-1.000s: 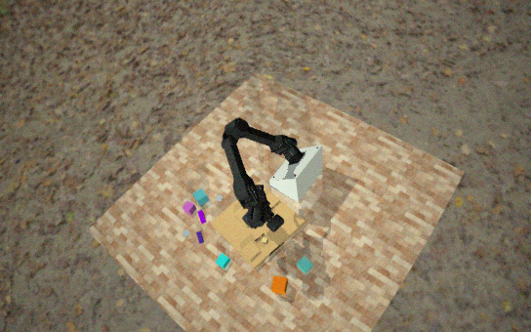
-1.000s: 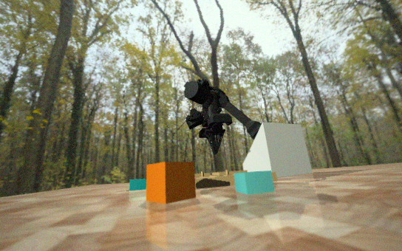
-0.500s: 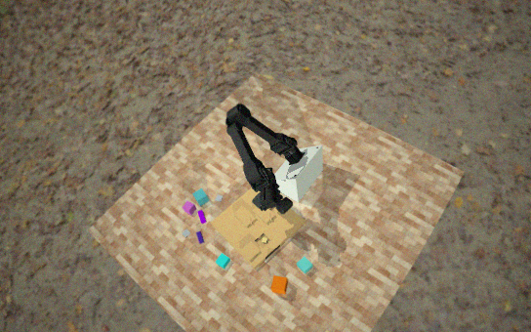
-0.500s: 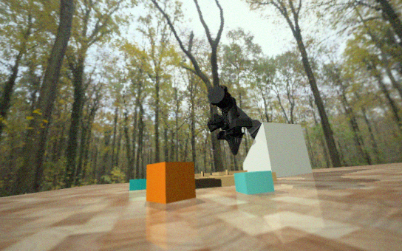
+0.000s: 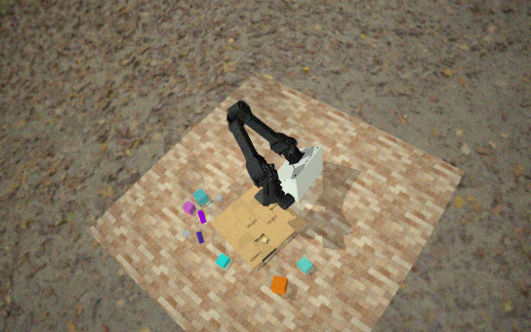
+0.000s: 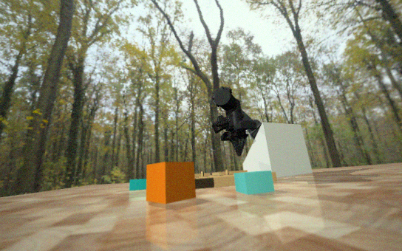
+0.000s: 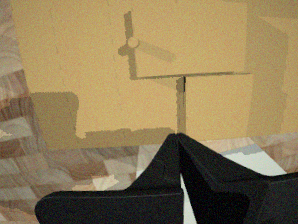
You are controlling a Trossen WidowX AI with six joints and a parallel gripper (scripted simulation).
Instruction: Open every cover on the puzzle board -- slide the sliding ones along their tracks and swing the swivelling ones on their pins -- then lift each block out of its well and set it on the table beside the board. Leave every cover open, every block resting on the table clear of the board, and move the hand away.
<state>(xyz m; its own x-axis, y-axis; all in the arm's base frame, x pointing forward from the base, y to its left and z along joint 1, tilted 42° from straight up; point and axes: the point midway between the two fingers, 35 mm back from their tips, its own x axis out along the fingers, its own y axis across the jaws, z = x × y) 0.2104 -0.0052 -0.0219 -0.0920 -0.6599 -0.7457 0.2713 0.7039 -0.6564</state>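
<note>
My gripper tip is now 110 mm short of the tan puzzle board, 60 mm above it and 30 mm to the left of it. Round my gripper tip: orange cube: 300 mm ahead, 180 mm to the left, 60 mm below; then teal block: 230 mm to the left, 180 mm ahead, 70 mm below; then purple block: 290 mm to the right, 190 mm ahead, 80 mm below.
</note>
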